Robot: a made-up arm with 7 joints. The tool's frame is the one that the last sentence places.
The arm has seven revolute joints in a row. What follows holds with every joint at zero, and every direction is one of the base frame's. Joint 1 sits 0.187 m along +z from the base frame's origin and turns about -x. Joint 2 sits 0.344 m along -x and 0.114 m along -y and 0.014 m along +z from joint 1 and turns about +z. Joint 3 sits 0.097 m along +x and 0.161 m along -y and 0.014 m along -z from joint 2 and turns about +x. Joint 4 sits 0.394 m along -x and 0.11 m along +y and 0.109 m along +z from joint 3 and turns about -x. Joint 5 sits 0.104 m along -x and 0.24 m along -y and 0.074 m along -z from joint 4 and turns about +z. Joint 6 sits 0.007 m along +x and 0.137 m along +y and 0.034 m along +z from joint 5 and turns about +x. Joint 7 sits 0.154 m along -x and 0.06 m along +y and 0.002 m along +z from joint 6 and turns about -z. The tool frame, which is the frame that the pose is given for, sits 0.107 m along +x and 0.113 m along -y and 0.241 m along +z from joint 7; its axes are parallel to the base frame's.
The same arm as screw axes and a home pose.
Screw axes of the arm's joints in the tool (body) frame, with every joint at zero. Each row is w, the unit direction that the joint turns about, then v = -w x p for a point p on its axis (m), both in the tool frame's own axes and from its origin. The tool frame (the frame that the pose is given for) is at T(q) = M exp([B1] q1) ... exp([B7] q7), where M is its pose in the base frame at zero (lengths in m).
B1 = (-1, 0, 0, 0, 0.312, 0.321)
B2 = (0, 0, 1, 0.207, -0.441, 0)
B3 = (1, 0, 0, 0, -0.312, -0.046)
B4 = (-1, 0, 0, 0, 0.203, 0.156)
B5 = (0, 0, 1, -0.084, -0.04, 0)
B6 = (1, 0, 0, 0, -0.243, -0.053)
B7 = (0, 0, -1, -0.113, -0.107, 0)
M: xyz -0.785 -0.321 0.499 (m) quaternion w x y z 1 0 0 0

